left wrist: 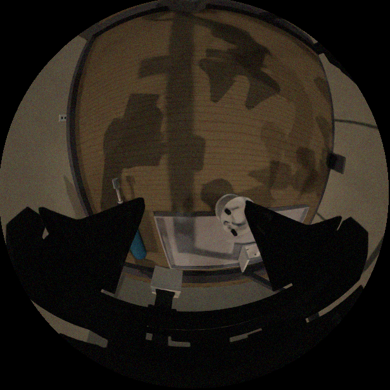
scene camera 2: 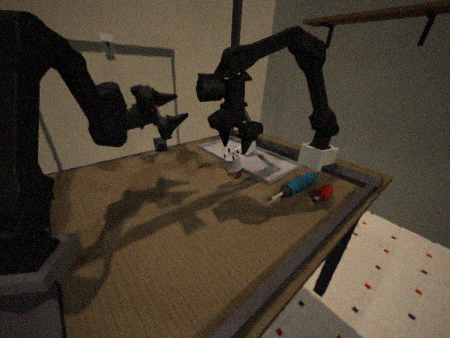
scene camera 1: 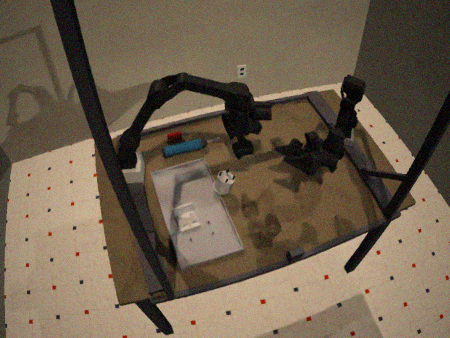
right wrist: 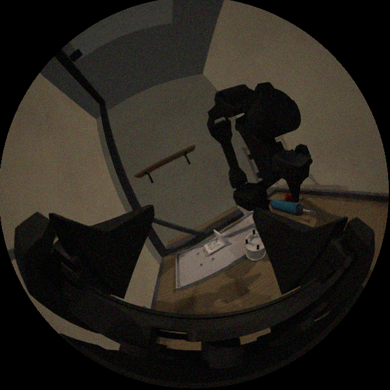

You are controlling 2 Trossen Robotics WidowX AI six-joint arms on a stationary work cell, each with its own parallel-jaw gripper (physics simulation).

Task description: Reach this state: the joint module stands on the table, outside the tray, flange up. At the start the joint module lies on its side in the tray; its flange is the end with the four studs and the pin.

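Seen in the pictures: left gripper, between the fingertips: (scene camera 2: 234, 150); right gripper, between the fingertips: (scene camera 2: 182, 105) (scene camera 1: 278, 153); left arm's base, origin of its link: (scene camera 2: 319, 146) (scene camera 1: 128, 162); right arm's base, origin of its link: (scene camera 2: 29, 256).
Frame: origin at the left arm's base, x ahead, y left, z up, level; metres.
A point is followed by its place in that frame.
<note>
The white joint module (scene camera 1: 225, 182) @(z -0.012, x 0.355, y -0.125 m) (scene camera 2: 233, 164) @(z -0.044, x 0.366, y -0.075 m) (left wrist: 234, 216) (right wrist: 255, 251) stands upright on the table, flange up with its dark studs on top. It is outside the tray (scene camera 1: 220, 245) @(z -0.081, x 0.315, y -0.335 m) (scene camera 2: 272, 181) @(z -0.074, x 0.275, y 0.043 m) (left wrist: 200, 245) (right wrist: 192, 274), close beside its long rim; whether they touch is unclear. My left gripper (scene camera 1: 239, 148) @(z 0.040, x 0.403, y -0.020 m) (scene camera 2: 235, 146) @(z 0.040, x 0.403, y -0.020 m) (left wrist: 196, 205) is open and empty above the module. In the left wrist view one finger covers part of the module's right side. My right gripper (scene camera 1: 283, 153) @(z 0.160, x 0.519, y -0.164 m) (scene camera 2: 181, 106) @(z 0.160, x 0.519, y -0.164 m) (right wrist: 205, 211) is open and empty, raised over the table, apart from the module.
A blue-handled tool (scene camera 1: 184, 147) @(z -0.050, x 0.217, y 0.092 m) (scene camera 2: 300, 183) @(z -0.049, x 0.230, y 0.122 m) (left wrist: 137, 247) (right wrist: 286, 206) and a red object (scene camera 1: 174, 136) @(z -0.055, x 0.177, y 0.164 m) (scene camera 2: 325, 192) @(z -0.053, x 0.193, y 0.189 m) (right wrist: 288, 197) lie beyond the tray's short end. A white bracket (scene camera 1: 188, 218) @(z -0.069, x 0.215, y -0.223 m) (left wrist: 250, 254) (right wrist: 215, 246) and small dark pieces are in the tray.
</note>
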